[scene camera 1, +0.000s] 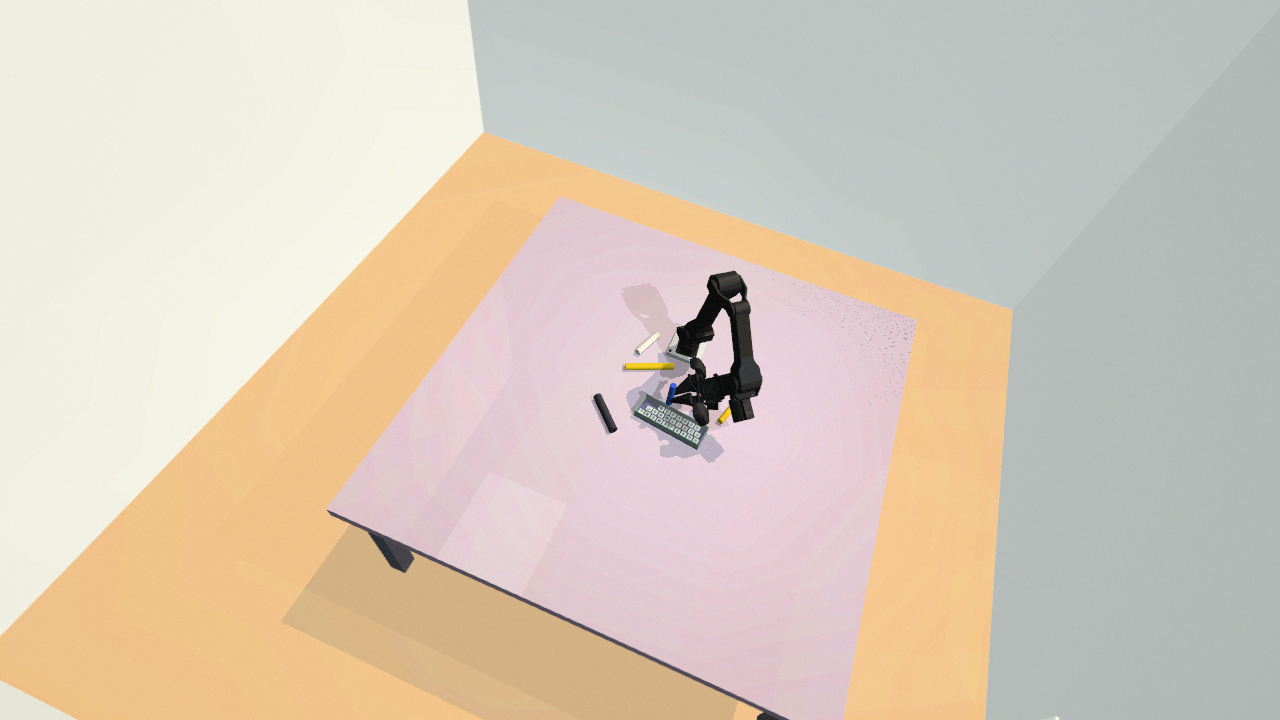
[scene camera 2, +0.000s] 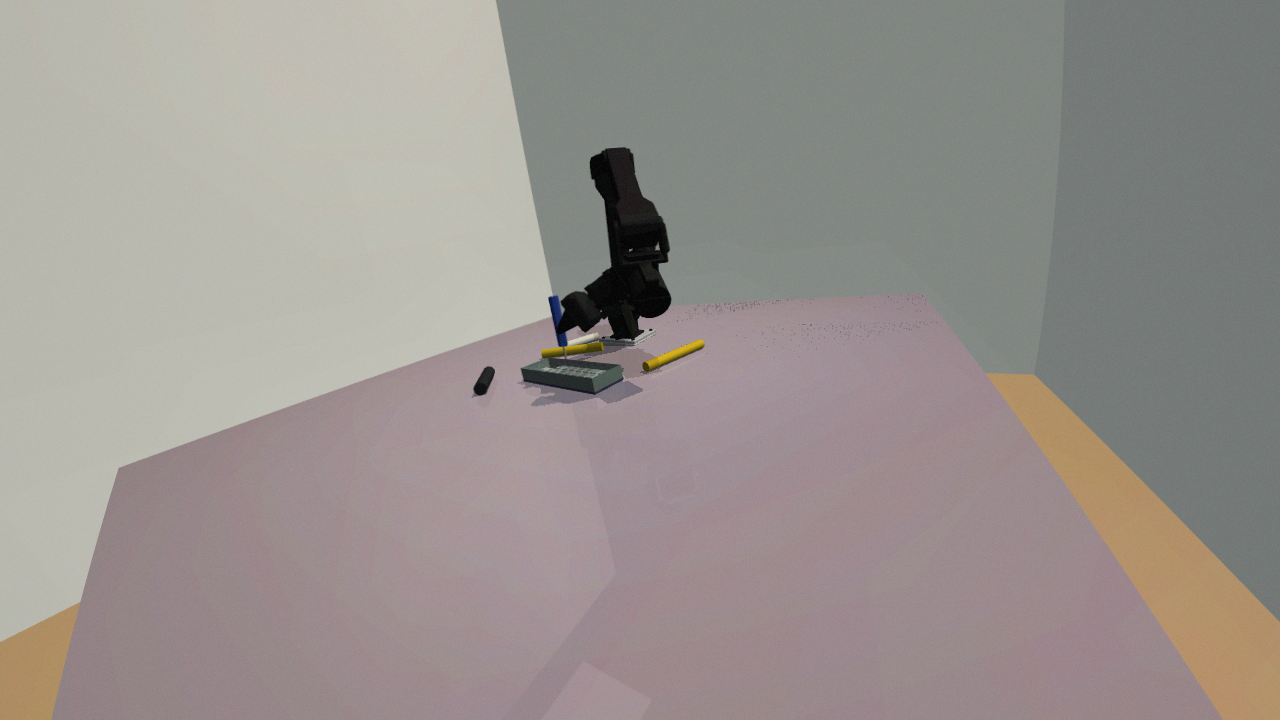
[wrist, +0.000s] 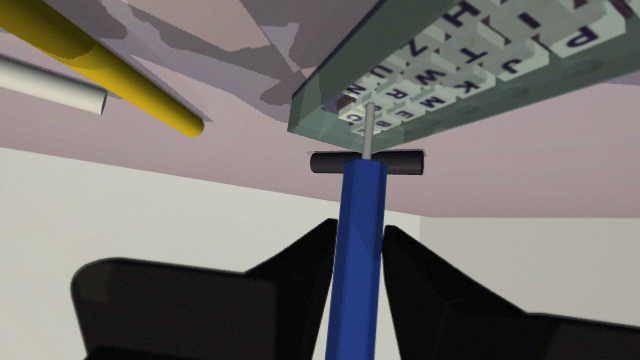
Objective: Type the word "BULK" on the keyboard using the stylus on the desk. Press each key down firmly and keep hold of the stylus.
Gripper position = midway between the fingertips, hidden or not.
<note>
In view: my gripper [scene camera 2: 559, 330] and a black cylinder [wrist: 398, 162].
My gripper also shows in scene camera 1 [scene camera 1: 670, 397] and in the wrist view [wrist: 359, 232].
</note>
